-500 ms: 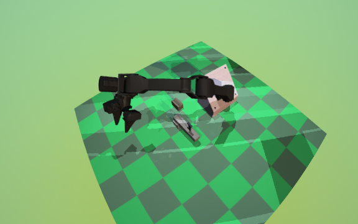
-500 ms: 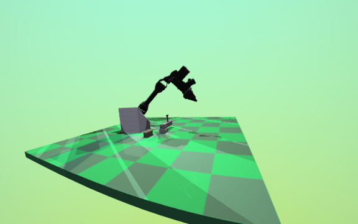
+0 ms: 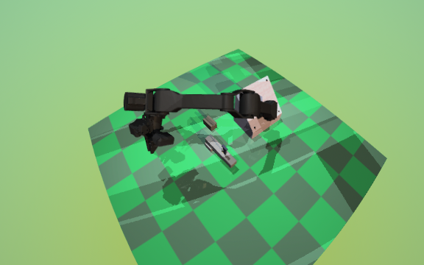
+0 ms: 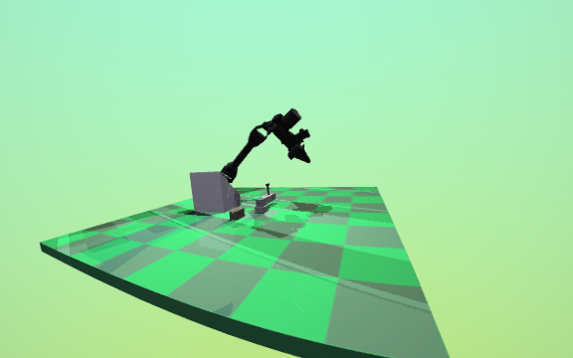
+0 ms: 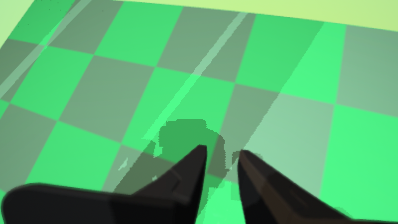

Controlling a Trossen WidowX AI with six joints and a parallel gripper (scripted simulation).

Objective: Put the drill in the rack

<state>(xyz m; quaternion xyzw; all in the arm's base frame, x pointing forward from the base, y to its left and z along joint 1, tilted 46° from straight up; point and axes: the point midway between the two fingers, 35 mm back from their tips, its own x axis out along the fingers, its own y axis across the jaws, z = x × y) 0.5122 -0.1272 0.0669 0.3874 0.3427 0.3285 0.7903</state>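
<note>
Now: the dark key 270 mm behind my gripper tip, 90 mm to the left of it and 140 mm below it. Also, from my gripper tip: drill (260 mm behind, 40 mm to the left, 180 mm below); rack (320 mm behind, 120 mm to the right, 210 mm below); long grey block (260 mm behind, 60 mm to the left, 190 mm below).
</note>
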